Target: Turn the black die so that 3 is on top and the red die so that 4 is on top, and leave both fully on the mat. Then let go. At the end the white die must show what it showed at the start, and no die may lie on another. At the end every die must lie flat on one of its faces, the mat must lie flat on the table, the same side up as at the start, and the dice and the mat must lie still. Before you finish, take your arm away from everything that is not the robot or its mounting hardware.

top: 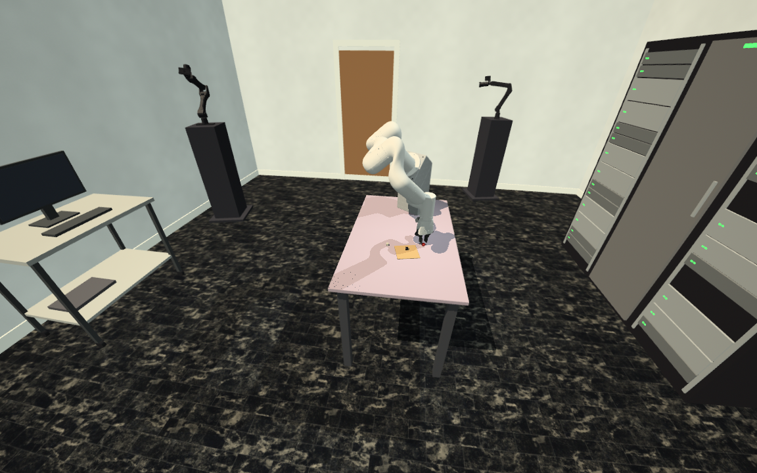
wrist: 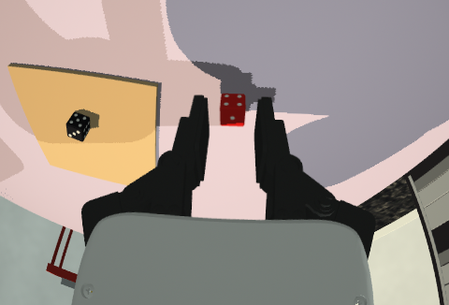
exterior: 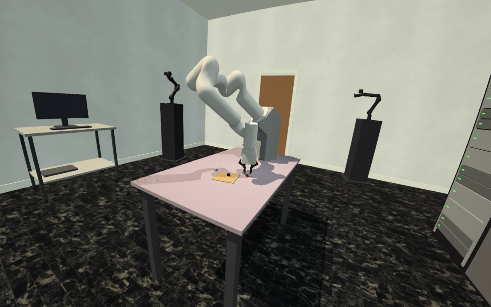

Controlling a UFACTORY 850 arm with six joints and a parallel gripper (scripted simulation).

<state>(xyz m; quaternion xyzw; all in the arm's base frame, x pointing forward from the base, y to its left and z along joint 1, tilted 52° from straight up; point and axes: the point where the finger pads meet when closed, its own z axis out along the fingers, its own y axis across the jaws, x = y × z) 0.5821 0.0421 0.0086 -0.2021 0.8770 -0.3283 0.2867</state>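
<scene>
Right now my hand is 1 cm short of the red die and 3 cm above it. The rest, counted from my hand: mat: 7 cm ahead, 12 cm to the right, 4 cm below; white die: 1 cm behind, 23 cm to the right, 3 cm below; black die: 5 cm ahead, 12 cm to the right, 3 cm below.
</scene>
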